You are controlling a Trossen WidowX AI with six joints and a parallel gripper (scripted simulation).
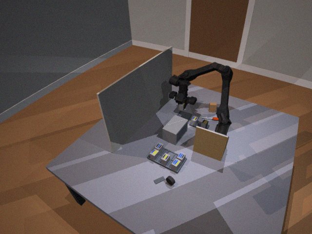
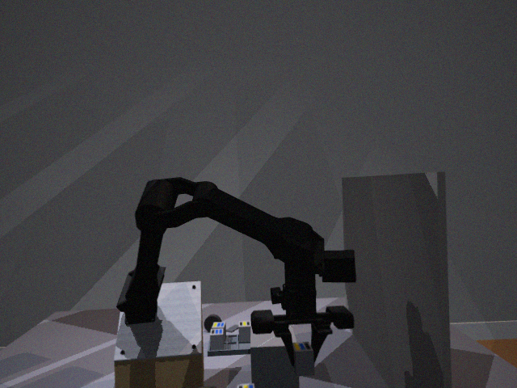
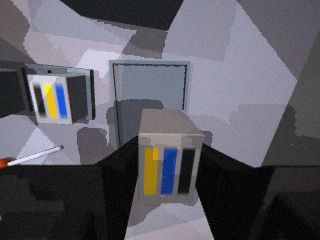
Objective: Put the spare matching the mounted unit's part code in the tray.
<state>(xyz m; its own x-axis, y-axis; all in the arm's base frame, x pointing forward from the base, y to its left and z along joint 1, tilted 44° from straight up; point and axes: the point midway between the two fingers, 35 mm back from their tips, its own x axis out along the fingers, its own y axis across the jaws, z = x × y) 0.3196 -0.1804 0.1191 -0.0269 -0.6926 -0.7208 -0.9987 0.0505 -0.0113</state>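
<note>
Now: gripper tip 90 mm above the flat dark tray and 10 mm past it. Round my gripper tip: tall grey panel 220 mm ahead, 150 mm to the left, 130 mm above; then mounted unit 190 mm to the left, 50 mm below, 30 mm behind; then small brown box 180 mm to the right, 180 mm behind, 60 mm below.
</note>
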